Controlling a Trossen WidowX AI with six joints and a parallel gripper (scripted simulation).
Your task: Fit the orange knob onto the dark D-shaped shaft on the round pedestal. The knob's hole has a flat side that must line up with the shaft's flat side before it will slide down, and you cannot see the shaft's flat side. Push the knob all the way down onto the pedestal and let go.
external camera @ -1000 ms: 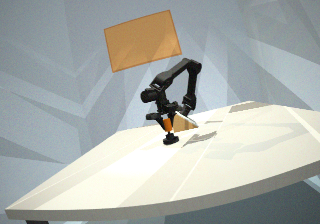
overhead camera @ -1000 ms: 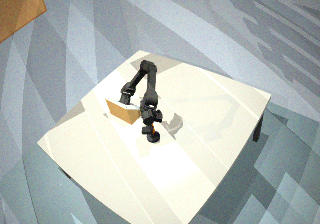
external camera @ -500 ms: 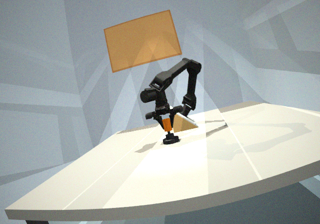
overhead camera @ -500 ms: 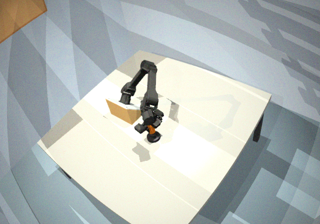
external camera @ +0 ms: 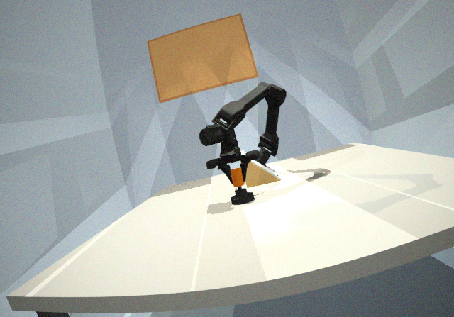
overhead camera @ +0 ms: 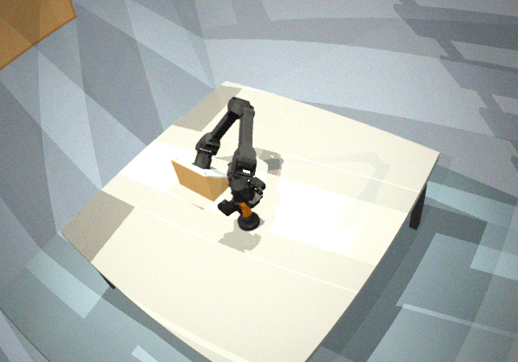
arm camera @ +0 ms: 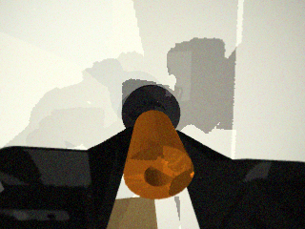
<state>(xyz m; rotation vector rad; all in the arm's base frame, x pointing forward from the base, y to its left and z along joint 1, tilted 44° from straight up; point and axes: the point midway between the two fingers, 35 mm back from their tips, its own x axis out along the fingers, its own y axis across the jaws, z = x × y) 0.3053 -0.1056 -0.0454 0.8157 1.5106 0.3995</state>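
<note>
Now: the orange knob 2 cm above my gripper tip. From my gripper tip the other things lie so: round dark pedestal (4 cm below).
</note>
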